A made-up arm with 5 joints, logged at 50 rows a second.
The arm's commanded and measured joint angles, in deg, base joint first. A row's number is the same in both.
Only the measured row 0 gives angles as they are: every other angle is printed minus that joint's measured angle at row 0.
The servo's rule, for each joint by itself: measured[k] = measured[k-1] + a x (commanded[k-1-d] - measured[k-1]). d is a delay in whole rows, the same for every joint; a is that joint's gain. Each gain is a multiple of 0.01, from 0.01 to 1. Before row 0 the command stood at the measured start. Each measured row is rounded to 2 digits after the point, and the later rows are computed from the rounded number. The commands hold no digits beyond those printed.
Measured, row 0: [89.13, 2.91, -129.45, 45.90, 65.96]
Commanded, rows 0 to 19: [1.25, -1.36, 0.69, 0.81, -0.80]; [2.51, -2.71, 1.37, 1.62, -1.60]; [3.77, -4.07, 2.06, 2.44, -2.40]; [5.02, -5.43, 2.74, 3.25, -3.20]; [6.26, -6.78, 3.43, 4.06, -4.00]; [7.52, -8.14, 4.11, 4.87, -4.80]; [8.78, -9.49, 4.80, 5.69, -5.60]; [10.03, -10.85, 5.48, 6.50, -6.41]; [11.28, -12.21, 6.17, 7.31, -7.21]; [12.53, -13.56, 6.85, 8.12, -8.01]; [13.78, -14.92, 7.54, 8.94, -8.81]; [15.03, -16.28, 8.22, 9.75, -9.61]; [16.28, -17.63, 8.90, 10.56, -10.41]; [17.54, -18.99, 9.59, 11.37, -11.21]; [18.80, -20.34, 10.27, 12.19, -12.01]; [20.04, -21.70, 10.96, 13.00, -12.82]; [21.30, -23.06, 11.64, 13.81, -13.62]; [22.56, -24.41, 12.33, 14.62, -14.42]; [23.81, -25.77, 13.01, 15.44, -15.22]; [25.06, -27.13, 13.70, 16.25, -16.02]
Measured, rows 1 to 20: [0.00, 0.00, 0.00, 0.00, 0.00]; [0.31, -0.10, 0.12, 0.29, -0.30]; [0.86, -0.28, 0.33, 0.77, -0.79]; [1.59, -0.55, 0.62, 1.37, -1.40]; [2.45, -0.89, 0.98, 2.05, -2.08]; [3.40, -1.30, 1.40, 2.77, -2.81]; [4.43, -1.78, 1.86, 3.53, -3.57]; [5.52, -2.32, 2.36, 4.31, -4.34]; [6.65, -2.92, 2.89, 5.10, -5.13]; [7.81, -3.57, 3.45, 5.90, -5.92]; [8.99, -4.27, 4.03, 6.70, -6.71]; [10.19, -5.02, 4.63, 7.51, -7.51]; [11.40, -5.81, 5.24, 8.32, -8.31]; [12.62, -6.64, 5.86, 9.13, -9.11]; [13.85, -7.50, 6.49, 9.94, -9.91]; [15.09, -8.40, 7.13, 10.75, -10.71]; [16.33, -9.33, 7.78, 11.56, -11.51]; [17.57, -10.29, 8.44, 12.37, -12.31]; [18.82, -11.28, 9.10, 13.18, -13.11]; [20.07, -12.29, 9.76, 13.99, -13.91]
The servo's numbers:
d 1
a 0.25 0.07 0.17 0.36 0.38

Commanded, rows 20 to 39: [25.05, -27.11, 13.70, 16.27, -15.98]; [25.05, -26.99, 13.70, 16.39, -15.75]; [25.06, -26.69, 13.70, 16.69, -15.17]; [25.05, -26.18, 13.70, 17.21, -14.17]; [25.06, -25.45, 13.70, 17.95, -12.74]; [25.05, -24.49, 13.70, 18.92, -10.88]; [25.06, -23.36, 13.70, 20.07, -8.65]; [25.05, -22.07, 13.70, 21.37, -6.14]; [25.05, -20.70, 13.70, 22.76, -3.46]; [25.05, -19.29, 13.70, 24.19, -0.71]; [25.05, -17.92, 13.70, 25.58, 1.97]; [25.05, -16.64, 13.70, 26.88, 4.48]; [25.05, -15.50, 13.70, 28.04, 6.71]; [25.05, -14.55, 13.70, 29.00, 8.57]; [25.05, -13.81, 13.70, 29.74, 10.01]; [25.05, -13.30, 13.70, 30.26, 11.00]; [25.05, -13.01, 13.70, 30.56, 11.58]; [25.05, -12.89, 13.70, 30.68, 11.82]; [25.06, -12.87, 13.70, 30.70, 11.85]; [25.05, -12.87, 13.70, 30.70, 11.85]
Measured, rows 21 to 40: [21.32, -13.33, 10.43, 14.80, -14.71]; [22.25, -14.29, 10.99, 15.33, -15.19]; [22.95, -15.18, 11.45, 15.71, -15.40]; [23.48, -15.99, 11.83, 16.06, -15.31]; [23.87, -16.70, 12.15, 16.47, -14.88]; [24.17, -17.31, 12.41, 17.00, -14.07]; [24.39, -17.81, 12.63, 17.69, -12.86]; [24.56, -18.20, 12.81, 18.55, -11.26]; [24.68, -18.47, 12.96, 19.57, -9.31]; [24.77, -18.63, 13.09, 20.72, -7.09]; [24.84, -18.68, 13.19, 21.97, -4.67]; [24.89, -18.63, 13.28, 23.27, -2.15]; [24.93, -18.49, 13.35, 24.57, 0.37]; [24.96, -18.28, 13.41, 25.82, 2.78]; [24.98, -18.02, 13.46, 26.96, 4.98]; [25.00, -17.73, 13.50, 27.96, 6.89]; [25.01, -17.42, 13.53, 28.79, 8.45]; [25.02, -17.11, 13.56, 29.43, 9.64]; [25.03, -16.81, 13.58, 29.88, 10.47]; [25.04, -16.53, 13.60, 30.18, 10.99]
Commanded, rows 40 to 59: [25.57, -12.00, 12.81, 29.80, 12.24]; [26.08, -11.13, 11.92, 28.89, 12.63]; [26.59, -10.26, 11.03, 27.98, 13.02]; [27.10, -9.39, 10.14, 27.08, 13.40]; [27.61, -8.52, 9.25, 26.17, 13.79]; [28.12, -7.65, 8.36, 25.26, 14.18]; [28.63, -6.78, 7.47, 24.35, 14.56]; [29.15, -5.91, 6.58, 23.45, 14.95]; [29.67, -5.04, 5.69, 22.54, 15.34]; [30.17, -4.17, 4.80, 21.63, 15.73]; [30.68, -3.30, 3.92, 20.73, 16.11]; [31.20, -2.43, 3.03, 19.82, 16.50]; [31.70, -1.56, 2.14, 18.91, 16.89]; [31.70, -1.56, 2.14, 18.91, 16.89]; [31.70, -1.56, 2.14, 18.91, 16.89]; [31.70, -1.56, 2.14, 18.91, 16.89]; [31.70, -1.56, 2.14, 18.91, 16.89]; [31.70, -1.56, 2.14, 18.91, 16.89]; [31.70, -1.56, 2.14, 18.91, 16.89]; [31.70, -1.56, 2.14, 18.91, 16.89]
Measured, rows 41 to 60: [25.04, -16.27, 13.62, 30.37, 11.32]; [25.17, -15.97, 13.48, 30.16, 11.67]; [25.40, -15.63, 13.21, 29.70, 12.03]; [25.70, -15.25, 12.84, 29.08, 12.41]; [26.05, -14.84, 12.38, 28.36, 12.79]; [26.44, -14.40, 11.85, 27.57, 13.17]; [26.86, -13.93, 11.26, 26.74, 13.55]; [27.30, -13.43, 10.62, 25.88, 13.93]; [27.76, -12.90, 9.93, 25.01, 14.32]; [28.24, -12.35, 9.21, 24.12, 14.71]; [28.72, -11.78, 8.46, 23.22, 15.10]; [29.21, -11.19, 7.69, 22.32, 15.48]; [29.71, -10.58, 6.90, 21.42, 15.87]; [30.21, -9.95, 6.09, 20.52, 16.26]; [30.58, -9.36, 5.42, 19.94, 16.50]; [30.86, -8.81, 4.86, 19.57, 16.65]; [31.07, -8.30, 4.40, 19.33, 16.74]; [31.23, -7.83, 4.02, 19.18, 16.80]; [31.35, -7.39, 3.70, 19.08, 16.83]; [31.44, -6.98, 3.43, 19.02, 16.85]
